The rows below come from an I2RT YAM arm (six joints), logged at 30 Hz.
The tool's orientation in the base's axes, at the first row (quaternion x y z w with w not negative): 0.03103, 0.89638, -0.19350, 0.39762
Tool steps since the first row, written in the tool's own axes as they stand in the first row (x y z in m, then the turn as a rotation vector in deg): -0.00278, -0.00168, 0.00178, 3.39, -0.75, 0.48; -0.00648, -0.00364, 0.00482, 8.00, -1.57, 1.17; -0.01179, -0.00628, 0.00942, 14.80, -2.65, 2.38; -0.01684, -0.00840, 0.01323, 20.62, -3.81, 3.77; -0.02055, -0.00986, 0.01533, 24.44, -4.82, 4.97; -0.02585, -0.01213, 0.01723, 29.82, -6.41, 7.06; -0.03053, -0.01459, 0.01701, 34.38, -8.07, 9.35; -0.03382, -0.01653, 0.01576, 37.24, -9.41, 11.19
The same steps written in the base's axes. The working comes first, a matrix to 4 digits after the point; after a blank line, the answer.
The tool's axes in the first row as the columns of a matrix, in the base's axes (used below as rounded here):
-0.6819, 0.2095, 0.7008
-0.0982, 0.9232, -0.3716
-0.7248, -0.3222, -0.6089

0.00279, -0.00194, 0.00147, -2.13, -1.20, -2.51; 0.00703, -0.00452, 0.00293, -4.96, -2.67, -6.00; 0.01333, -0.00814, 0.00483, -8.98, -4.78, -11.32; 0.01899, -0.01102, 0.00686, -12.22, -6.94, -16.01; 0.02269, -0.01278, 0.00874, -14.19, -8.70, -19.19; 0.02716, -0.01506, 0.01215, -16.73, -11.47, -23.85; 0.02968, -0.01679, 0.01647, -18.58, -14.30, -28.01; 0.03064, -0.01780, 0.02024, -19.52, -16.50, -30.77
